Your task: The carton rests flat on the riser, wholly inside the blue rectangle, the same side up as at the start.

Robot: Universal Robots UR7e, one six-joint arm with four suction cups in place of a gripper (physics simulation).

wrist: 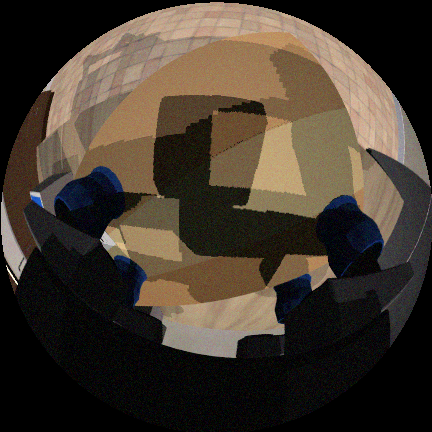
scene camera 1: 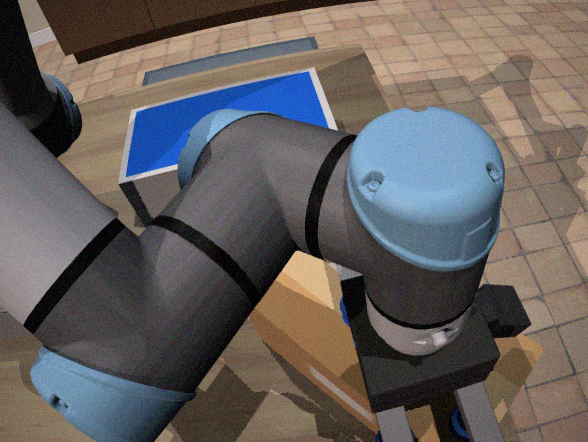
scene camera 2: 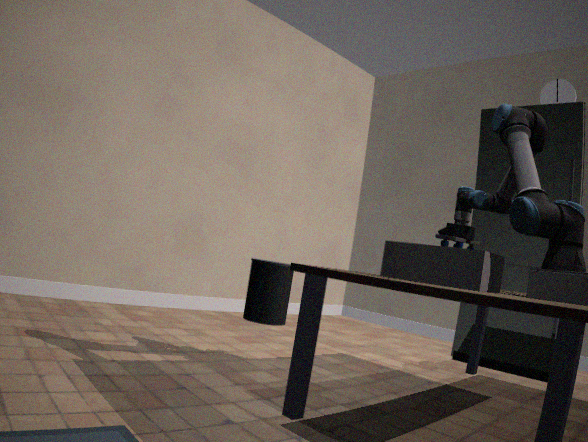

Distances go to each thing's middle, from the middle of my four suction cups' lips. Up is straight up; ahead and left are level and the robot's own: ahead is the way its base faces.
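Labels:
Taking the brown carton (scene camera 1: pixel 299 317), my suction cup is 8 cm above it, 5 cm to the right of it and 1 cm past it. There's a grey riser (wrist: pixel 43 194) as well, and that's 10 cm below my suction cup, 48 cm to the left of it and 14 cm behind it.

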